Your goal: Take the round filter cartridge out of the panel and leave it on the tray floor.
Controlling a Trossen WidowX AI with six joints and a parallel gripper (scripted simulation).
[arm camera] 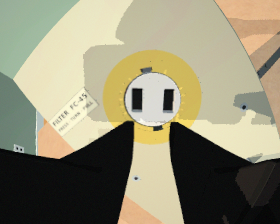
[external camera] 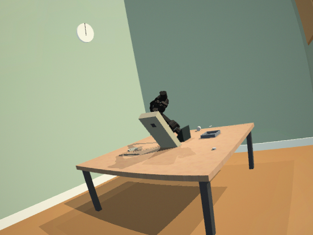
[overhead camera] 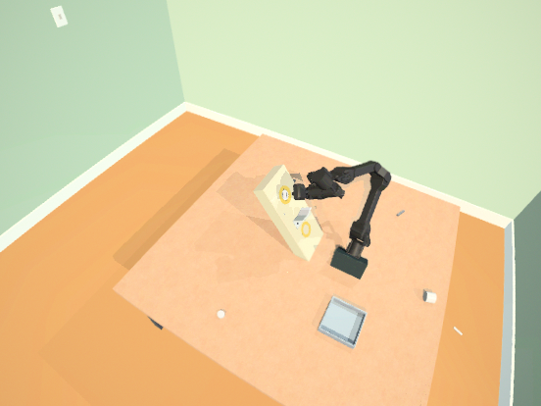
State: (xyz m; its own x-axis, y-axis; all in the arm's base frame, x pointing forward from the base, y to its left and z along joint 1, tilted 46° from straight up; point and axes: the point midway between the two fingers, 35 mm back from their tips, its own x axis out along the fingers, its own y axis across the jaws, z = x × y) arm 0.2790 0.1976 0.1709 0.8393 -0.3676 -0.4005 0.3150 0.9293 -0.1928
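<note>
Right now the round filter cartridge is 50 mm ahead of my gripper tip and 40 mm below it. Also, from my gripper tip: grey tray (400 mm behind, 290 mm below, 260 mm to the left); cream card (390 mm to the right, 290 mm below); cream service panel (110 mm below, 10 mm ahead).
</note>
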